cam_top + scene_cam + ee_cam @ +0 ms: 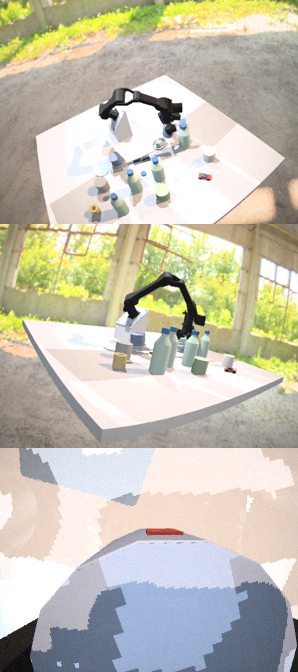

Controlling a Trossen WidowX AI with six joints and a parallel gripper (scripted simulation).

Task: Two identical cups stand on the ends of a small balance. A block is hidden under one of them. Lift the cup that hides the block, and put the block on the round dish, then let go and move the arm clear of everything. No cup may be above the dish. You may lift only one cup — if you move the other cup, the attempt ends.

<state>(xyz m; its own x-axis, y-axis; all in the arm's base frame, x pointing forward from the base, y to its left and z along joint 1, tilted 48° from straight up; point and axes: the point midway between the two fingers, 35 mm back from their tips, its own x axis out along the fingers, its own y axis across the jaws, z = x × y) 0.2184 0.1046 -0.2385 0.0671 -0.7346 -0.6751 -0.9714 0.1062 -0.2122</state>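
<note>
Now: the pale green block 120 mm to the right of my gripper tip, 100 mm ahead of it and 60 mm above it. From my gripper tip the other things lie so: red toy car: 400 mm ahead, 20 mm to the right, 10 mm below; then green cylinder: 350 mm ahead, 250 mm to the right, 10 mm above; then blue disc: 280 mm to the right, 180 mm ahead, 20 mm below.
</note>
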